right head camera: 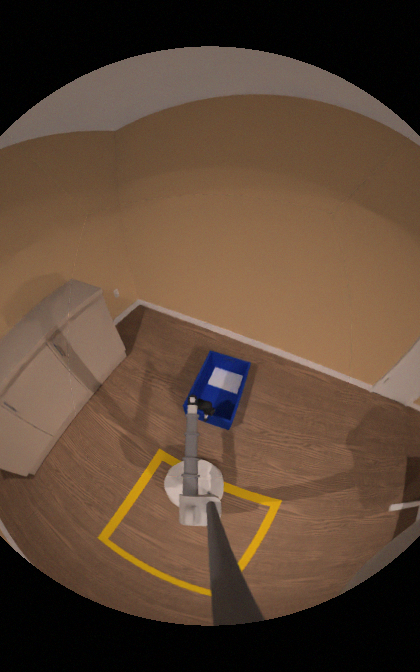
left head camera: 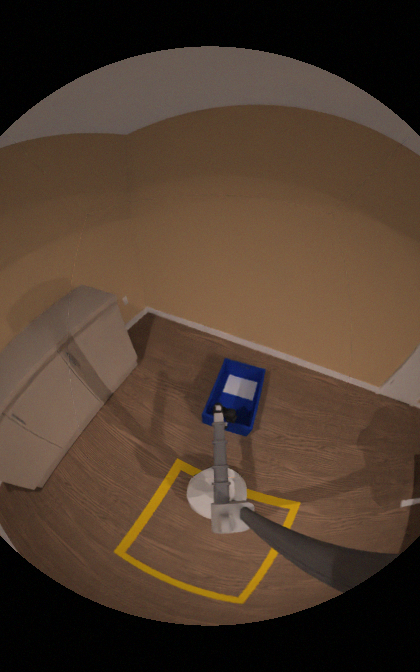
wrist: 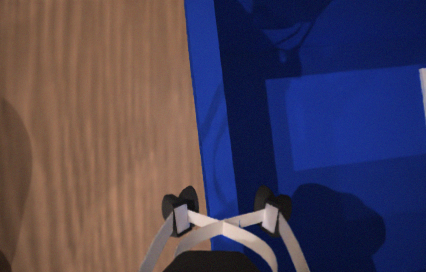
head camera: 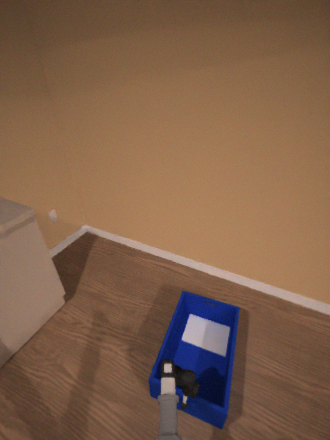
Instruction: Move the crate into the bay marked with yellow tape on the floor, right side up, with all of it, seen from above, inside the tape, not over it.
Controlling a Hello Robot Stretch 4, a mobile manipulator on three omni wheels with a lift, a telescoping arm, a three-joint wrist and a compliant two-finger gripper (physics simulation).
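Note:
The blue crate is open at the top and right side up, with a white rectangle on its inner floor. I cannot tell whether it is slightly off the floor. My gripper is shut on the crate's near short wall, near its left corner, one finger outside and one inside. The bay of yellow tape lies on the nearer side of the crate, apart from it. A white round part and my arm hide some of its far edge.
A light cabinet stands at the left. A tan wall with a white baseboard runs behind the crate, with a strip of wood floor between them. My dark mast crosses the lower part of both side head views.

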